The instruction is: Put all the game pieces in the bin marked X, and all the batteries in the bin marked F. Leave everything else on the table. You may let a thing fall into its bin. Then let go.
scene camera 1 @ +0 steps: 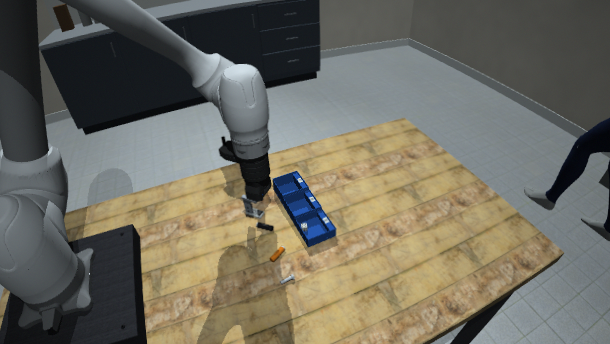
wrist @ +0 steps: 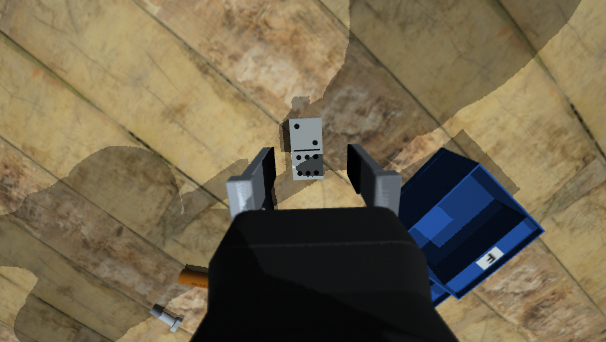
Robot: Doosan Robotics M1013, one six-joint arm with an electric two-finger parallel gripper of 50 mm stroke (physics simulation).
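Frame: origin at the arm's base, x ahead, y left, z up, level; metres.
Where they show: gripper, between the fingertips: (scene camera 1: 254, 205) (wrist: 310, 160); arm's base, origin of its link: (scene camera 1: 60, 287).
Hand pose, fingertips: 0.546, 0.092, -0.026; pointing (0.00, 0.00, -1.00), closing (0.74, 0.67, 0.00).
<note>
Things, the pixels of their top centre, and the offset from my fingertips, as dx, dy, dz. "spot": a spot on its surface instead.
- white domino, centre of its top: (wrist: 306, 150) (scene camera 1: 254, 212) -0.003, -0.001, -0.025
- black battery, centre of its top: (wrist: 264, 215) (scene camera 1: 264, 224) +0.005, -0.065, -0.018
- orange battery, centre of its top: (wrist: 203, 285) (scene camera 1: 277, 252) +0.006, -0.169, -0.018
- bin marked F, centre of its top: (wrist: 386, 307) (scene camera 1: 301, 200) +0.127, -0.052, +0.014
- small white die, centre of its top: (scene camera 1: 304, 225) +0.102, -0.122, -0.009
- silver bolt, centre of its top: (wrist: 161, 323) (scene camera 1: 287, 277) +0.000, -0.250, -0.018
- middle bin, a spot on its surface: (scene camera 1: 300, 204) spot: +0.130, -0.030, -0.025
My open, empty gripper (scene camera 1: 254, 209) (wrist: 311, 171) is low over the table, its fingers on either side of a white domino (wrist: 306, 135). The domino lies flat, with clearance to both fingers; fingers partly hide it in the scene view. A black battery (scene camera 1: 265, 226) lies near it. An orange battery (scene camera 1: 277, 254) (wrist: 194, 277) lies farther toward the front, partly hidden in the wrist view. The bin marked F (scene camera 1: 289, 189) (wrist: 465, 200) is at the blue tray's far end. The near-end bin, X (scene camera 1: 317, 232), holds a small white die (scene camera 1: 304, 226); its label is unreadable here.
A silver bolt (scene camera 1: 287, 279) (wrist: 167, 318) lies on the table beyond the orange battery. A middle bin (scene camera 1: 300, 204) sits between the end bins. The raised tray walls stand right beside my gripper. A person's legs (scene camera 1: 572, 165) show beyond the table at right.
</note>
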